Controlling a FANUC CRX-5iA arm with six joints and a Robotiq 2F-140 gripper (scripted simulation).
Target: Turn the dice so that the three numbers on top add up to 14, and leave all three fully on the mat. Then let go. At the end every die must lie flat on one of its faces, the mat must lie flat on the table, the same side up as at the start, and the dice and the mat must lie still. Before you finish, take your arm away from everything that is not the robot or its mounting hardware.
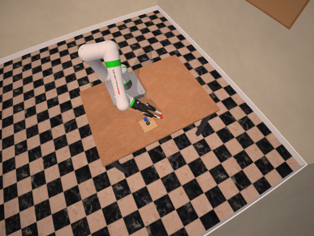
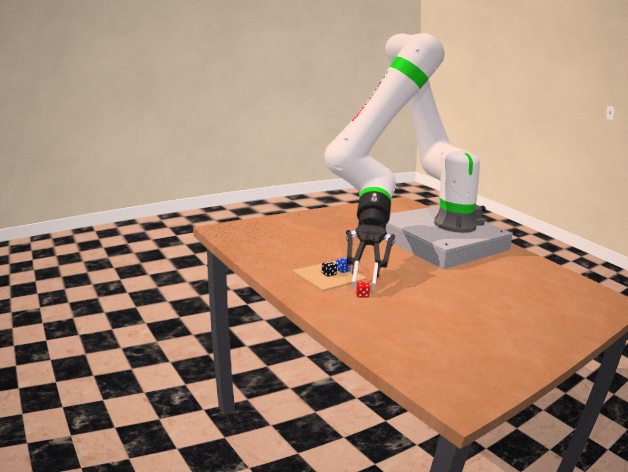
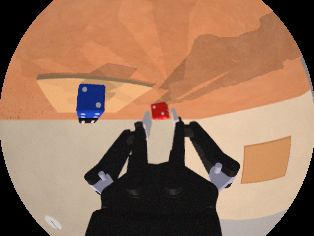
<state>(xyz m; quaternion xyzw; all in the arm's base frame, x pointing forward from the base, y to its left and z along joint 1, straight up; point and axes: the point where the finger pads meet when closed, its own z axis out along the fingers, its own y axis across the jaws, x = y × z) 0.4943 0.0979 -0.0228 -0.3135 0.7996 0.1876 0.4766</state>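
My hand is 2 cm to the right of the red die, 2 cm short of it and 2 cm above it. Also, from my hand: blue die (12 cm to the right, 3 cm behind, 2 cm below); tan mat (12 cm to the right, 4 cm below, 2 cm ahead); black die (12 cm to the right, 2 cm below, 2 cm ahead).
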